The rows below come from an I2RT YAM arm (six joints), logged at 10 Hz.
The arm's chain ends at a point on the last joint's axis. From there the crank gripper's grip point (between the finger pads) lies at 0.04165 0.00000 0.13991 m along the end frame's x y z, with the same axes.
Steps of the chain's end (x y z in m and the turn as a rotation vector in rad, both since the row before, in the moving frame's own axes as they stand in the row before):
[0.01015, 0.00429, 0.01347, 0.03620, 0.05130, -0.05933]
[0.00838, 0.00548, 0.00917, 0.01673, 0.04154, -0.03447]
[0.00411, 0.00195, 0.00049, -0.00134, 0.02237, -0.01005]
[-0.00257, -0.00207, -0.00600, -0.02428, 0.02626, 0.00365]
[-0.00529, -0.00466, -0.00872, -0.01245, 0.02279, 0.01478]
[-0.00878, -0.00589, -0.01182, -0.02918, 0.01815, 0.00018]
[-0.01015, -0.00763, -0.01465, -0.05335, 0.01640, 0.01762]
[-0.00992, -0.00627, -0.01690, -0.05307, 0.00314, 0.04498]
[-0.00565, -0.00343, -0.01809, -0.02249, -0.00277, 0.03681]
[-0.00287, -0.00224, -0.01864, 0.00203, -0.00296, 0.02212]
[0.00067, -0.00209, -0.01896, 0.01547, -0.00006, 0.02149]
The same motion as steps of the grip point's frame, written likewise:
[0.01704, -0.00341, 0.01102, 0.03620, 0.05130, -0.05933]
[0.01409, 0.00162, 0.00729, 0.01673, 0.04154, -0.03447]
[0.00723, 0.00170, -0.00048, -0.00134, 0.02237, -0.01005]
[0.00108, 0.00147, -0.00718, -0.02428, 0.02626, 0.00365]
[-0.00213, -0.00229, -0.00972, -0.01245, 0.02279, 0.01478]
[-0.00625, -0.00181, -0.01266, -0.02918, 0.01815, 0.00018]
[-0.00793, 0.00057, -0.01557, -0.05335, 0.01640, 0.01762]
[-0.00969, 0.00303, -0.01728, -0.05307, 0.00314, 0.04498]
[-0.00612, 0.00124, -0.01803, -0.02249, -0.00277, 0.03681]
[-0.00329, -0.00161, -0.01852, 0.00203, -0.00296, 0.02212]
[0.00068, -0.00336, -0.01897, 0.01547, -0.00006, 0.02149]

